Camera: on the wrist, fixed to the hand. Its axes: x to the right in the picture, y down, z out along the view.
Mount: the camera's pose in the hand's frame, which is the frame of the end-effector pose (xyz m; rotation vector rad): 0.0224 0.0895 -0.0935 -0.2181 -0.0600 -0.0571
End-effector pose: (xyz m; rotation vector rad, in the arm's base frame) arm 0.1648 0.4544 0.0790 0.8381 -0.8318 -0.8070
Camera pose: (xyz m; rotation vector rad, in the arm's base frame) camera 0.2788 0.5018 0.1240 0.6492 -0.7596 -0.9587
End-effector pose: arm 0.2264 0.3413 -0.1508 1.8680 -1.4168 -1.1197
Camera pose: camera 0.2637 0.2868 -0.0373 1.7427 -1.2252 -1.3122
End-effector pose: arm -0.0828 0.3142 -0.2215 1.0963 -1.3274 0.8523
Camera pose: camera -0.1365 0.4270 -0.1809 0.9894 -1.3966 0.6206
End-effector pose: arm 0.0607 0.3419 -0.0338 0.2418 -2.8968 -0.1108
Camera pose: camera 0.0474 0.4209 0.0703 0.2861 -2.9060 -0.4480
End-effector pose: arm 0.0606 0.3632 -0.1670 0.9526 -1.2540 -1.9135
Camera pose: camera 0.1391 0.2720 -0.1142 0.8308 -1.0346 -2.0875
